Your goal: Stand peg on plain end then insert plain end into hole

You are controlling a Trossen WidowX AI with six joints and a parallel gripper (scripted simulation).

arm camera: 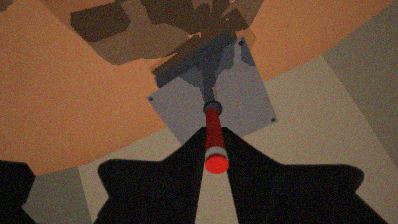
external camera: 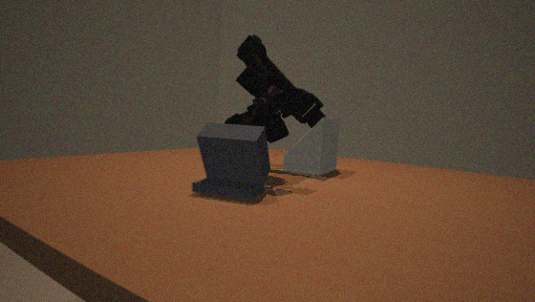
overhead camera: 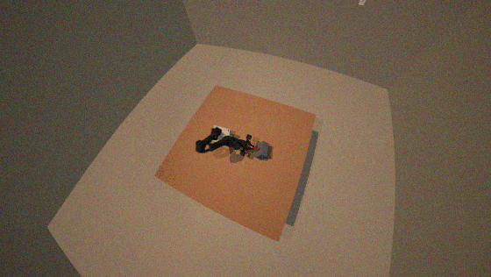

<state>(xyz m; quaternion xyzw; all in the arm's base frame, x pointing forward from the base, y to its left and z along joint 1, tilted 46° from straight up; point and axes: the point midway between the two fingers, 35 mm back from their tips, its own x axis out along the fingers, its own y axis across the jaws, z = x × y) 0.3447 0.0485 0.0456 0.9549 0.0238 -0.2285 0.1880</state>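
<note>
The sloped panel lies 6 cm ahead of my gripper tip, 2 cm to the left of it and 4 cm below it. Round my gripper tip: red peg: 1 cm behind, 1 cm above.
</note>
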